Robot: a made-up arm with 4 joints.
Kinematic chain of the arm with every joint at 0, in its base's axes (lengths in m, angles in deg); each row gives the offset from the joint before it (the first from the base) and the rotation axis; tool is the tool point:
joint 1: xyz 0 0 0.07 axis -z
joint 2: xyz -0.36 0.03 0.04 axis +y
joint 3: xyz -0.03 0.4 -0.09 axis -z
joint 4: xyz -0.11 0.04 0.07 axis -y
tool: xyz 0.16 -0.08 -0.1
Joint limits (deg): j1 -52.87..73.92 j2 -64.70..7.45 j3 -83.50..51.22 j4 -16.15..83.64
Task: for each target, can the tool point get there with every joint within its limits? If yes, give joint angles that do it. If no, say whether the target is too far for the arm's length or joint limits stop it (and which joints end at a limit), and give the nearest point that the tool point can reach.
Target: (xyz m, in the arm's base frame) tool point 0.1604 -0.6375 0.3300
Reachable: no: joint limits stop it (at a limit: joint 1, joint 2, joint 3) | nearest point -0.5031 -0.0859 0.1435 | short by 0.883 m
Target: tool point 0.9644 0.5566 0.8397
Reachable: no: too far | nearest point 0.3369 0.4571 0.2216 | short by 0.886 m
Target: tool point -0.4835 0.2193 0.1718
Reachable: yes | joints -24.62 -30.73 -8.93 52.83
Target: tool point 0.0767 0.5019 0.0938
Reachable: yes | joints 43.98 -21.64 -16.97 26.03
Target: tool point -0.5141 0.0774 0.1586
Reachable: yes | joints -37.41 -33.84 14.89 50.89
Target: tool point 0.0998 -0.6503 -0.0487
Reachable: no: joint limits stop it (at a limit: joint 1, joint 2, joint 3) | nearest point -0.5061 -0.0948 0.0568 | short by 0.829 m
